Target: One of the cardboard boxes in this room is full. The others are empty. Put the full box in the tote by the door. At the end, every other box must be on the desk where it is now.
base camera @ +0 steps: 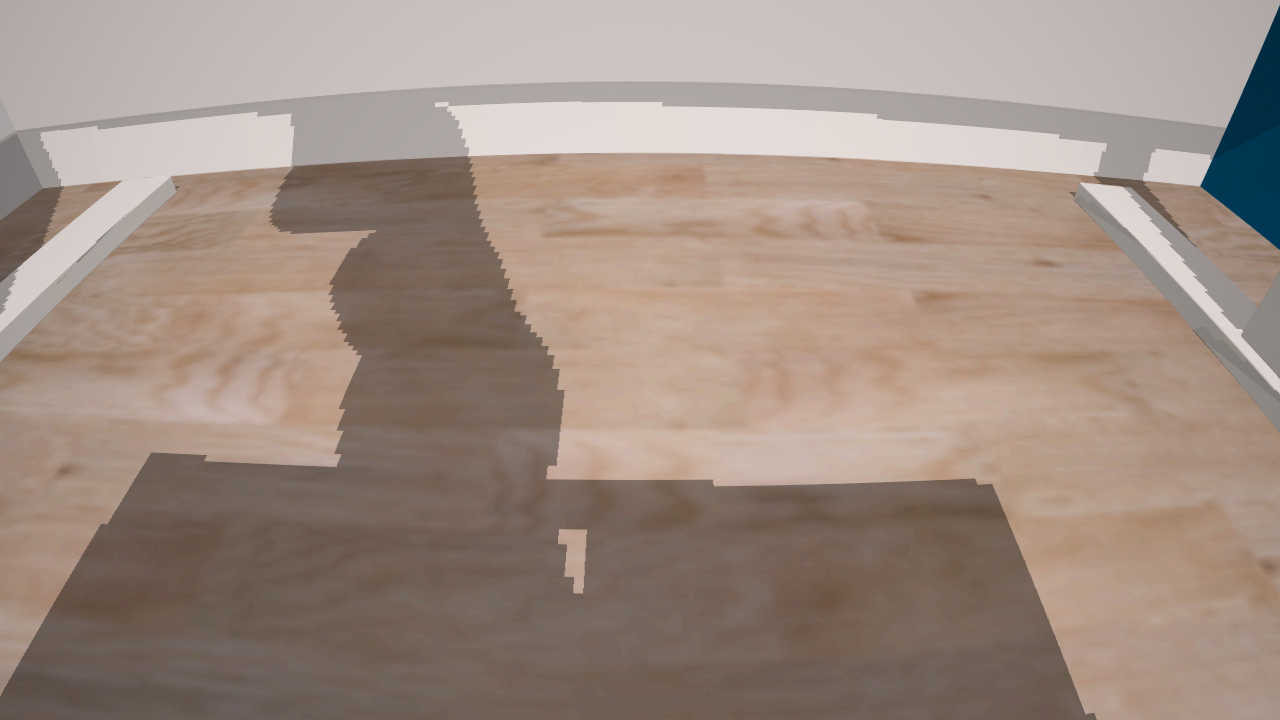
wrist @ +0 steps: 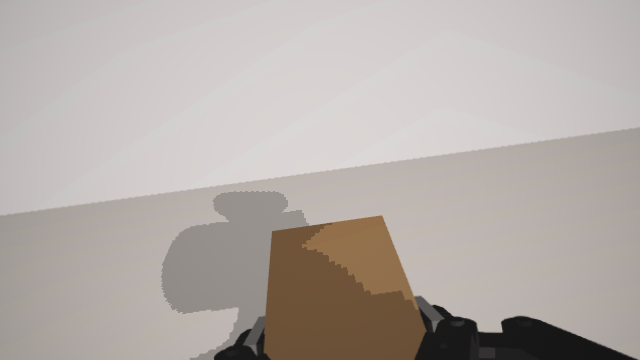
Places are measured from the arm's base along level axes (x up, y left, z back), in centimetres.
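Where they show: gripper, fingertip midpoint: [wrist: 342, 327].
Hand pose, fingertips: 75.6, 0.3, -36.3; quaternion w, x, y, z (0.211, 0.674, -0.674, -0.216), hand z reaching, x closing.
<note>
After its pixels a point has its place, as x, y, z.
A brown cardboard box [wrist: 345, 280] {78.1, -0.1, -36.7} shows in the lower middle of the wrist view, partly in shadow. My gripper [wrist: 342, 327] {75.6, 0.3, -36.3} is shut on this box, with one finger against each side of it. The box's lower part is cut off by the bottom edge of the wrist view. Behind the box is a plain light wall, with the grey shadow of the arm on it. The gripper and the box do not show in the base camera view. The tote, the desk top and the other boxes cannot be made out in either view.
A light wall [base camera: 626, 44] {-26.2, 3.8, -92.9} with a baseboard stands ahead across the wooden floor [base camera: 760, 358] {-39.7, -8.5, -52.5}. White bars lie low along the floor at the left [base camera: 85, 241] {-37.1, 64.6, -67.8} and right [base camera: 1163, 259] {-37.1, -54.5, -67.4}. A dark blue surface [base camera: 1257, 152] {-30.9, -80.7, -87.3} shows at the upper right edge. Robot shadows cover part of the floor.
</note>
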